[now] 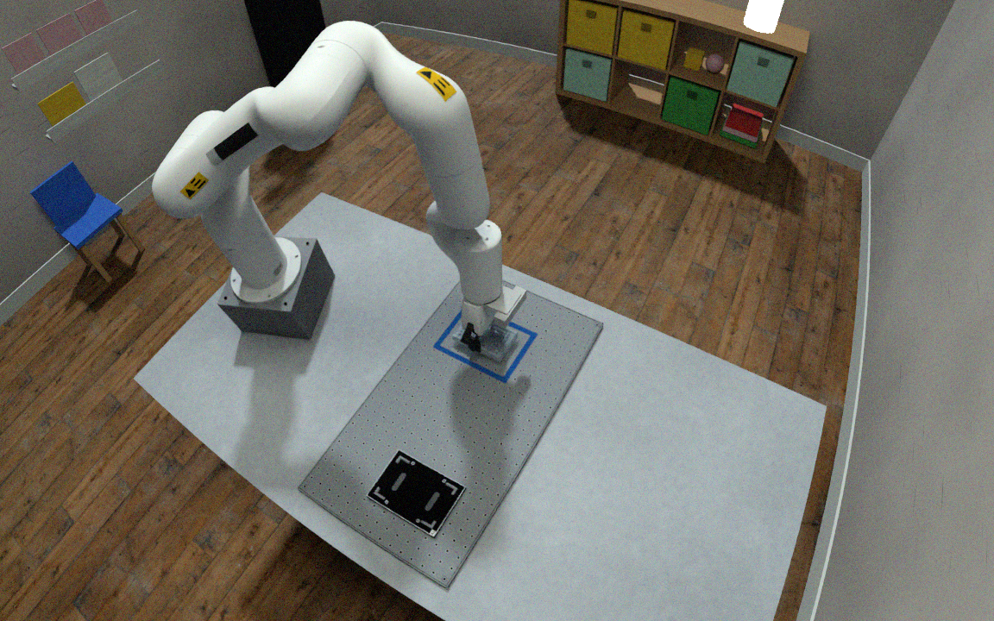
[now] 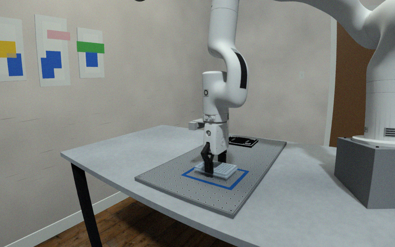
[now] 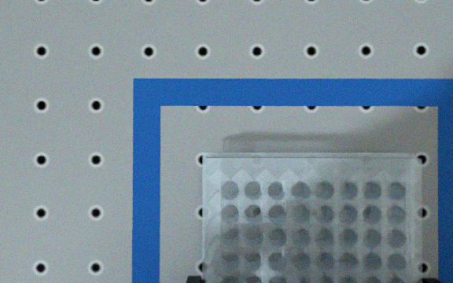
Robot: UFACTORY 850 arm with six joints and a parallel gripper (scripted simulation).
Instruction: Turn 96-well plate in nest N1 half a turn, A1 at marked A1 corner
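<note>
Now: the black plate nest N1 2 cm ahead of my hand, 39 cm to the right of it and 3 cm below it. Also, from my hand: 96-well plate (1 cm below).
</note>
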